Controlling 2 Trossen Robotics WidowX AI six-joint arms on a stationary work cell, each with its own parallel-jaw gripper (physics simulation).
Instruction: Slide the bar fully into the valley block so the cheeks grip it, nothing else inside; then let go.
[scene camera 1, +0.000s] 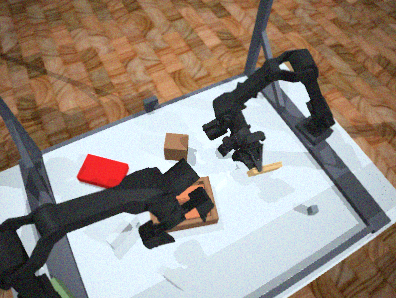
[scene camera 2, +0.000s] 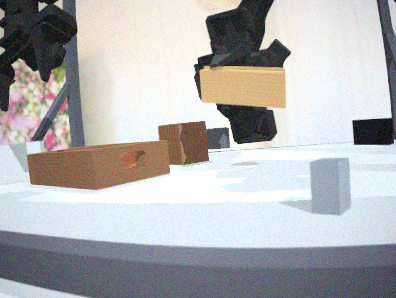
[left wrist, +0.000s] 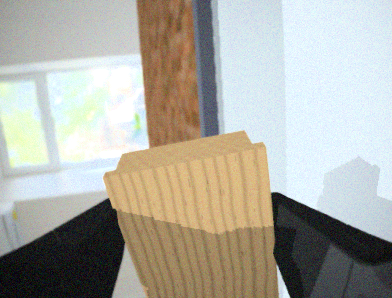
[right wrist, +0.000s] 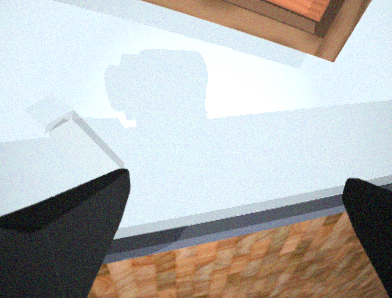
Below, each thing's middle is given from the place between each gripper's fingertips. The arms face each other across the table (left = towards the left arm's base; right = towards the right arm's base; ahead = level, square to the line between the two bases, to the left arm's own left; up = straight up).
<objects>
I see the light wooden bar (scene camera 2: 252, 86) 20 mm behind my right hand, 300 mm to the left of it and 20 mm below it. From my right hand the other things lie so: red flat block (scene camera 1: 106, 173) 340 mm behind, 90 mm to the right, 120 mm below; then dark block (scene camera 2: 365, 131) 340 mm behind, 520 mm to the left, 110 mm below; then grey cube (scene camera 2: 330, 182) 150 mm ahead, 370 mm to the left, 120 mm below.
I see the light wooden bar 3 cm to the left of my left hand. From my left hand the other things lie so: red flat block (32 cm behind, 36 cm to the right, 10 cm below); then dark block (31 cm behind, 25 cm to the left, 9 cm below); then grey cube (18 cm ahead, 10 cm to the left, 9 cm below).
</objects>
